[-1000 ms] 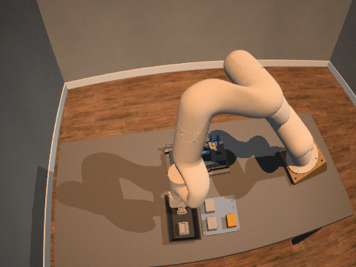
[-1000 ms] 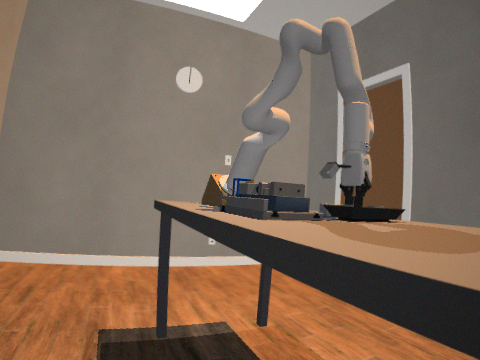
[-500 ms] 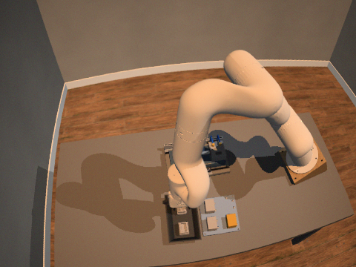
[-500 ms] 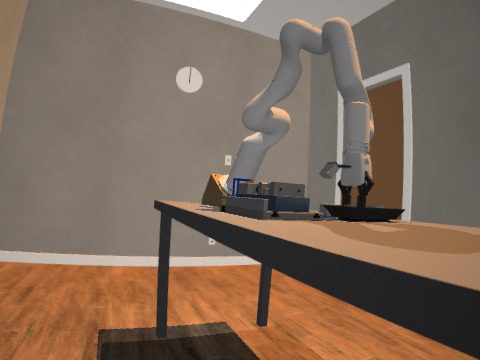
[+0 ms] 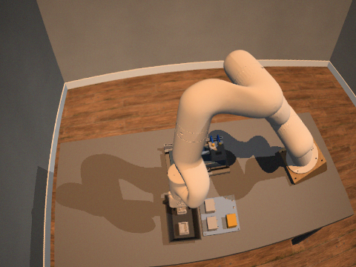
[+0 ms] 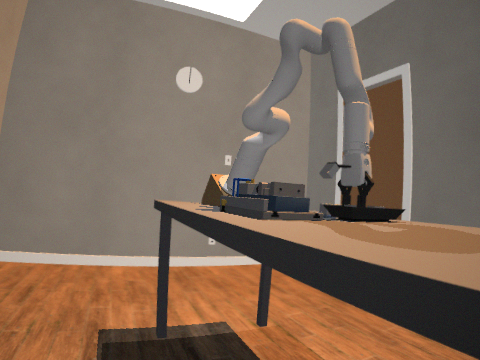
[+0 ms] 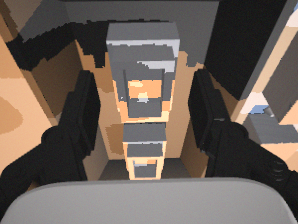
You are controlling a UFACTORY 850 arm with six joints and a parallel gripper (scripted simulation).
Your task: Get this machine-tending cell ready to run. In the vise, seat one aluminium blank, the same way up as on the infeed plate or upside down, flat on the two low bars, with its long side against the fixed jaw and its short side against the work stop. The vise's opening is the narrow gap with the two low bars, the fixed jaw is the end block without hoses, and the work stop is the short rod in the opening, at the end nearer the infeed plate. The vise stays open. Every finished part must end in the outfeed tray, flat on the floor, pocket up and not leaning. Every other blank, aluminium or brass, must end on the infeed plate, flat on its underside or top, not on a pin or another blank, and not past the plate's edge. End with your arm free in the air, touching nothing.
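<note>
Now: hand 19 cm past the brass blank, 14 cm to the right of it and 3 cm above it. From my hand the other things lie so: vise (23 cm to the right, 15 cm behind, 1 cm below).
</note>
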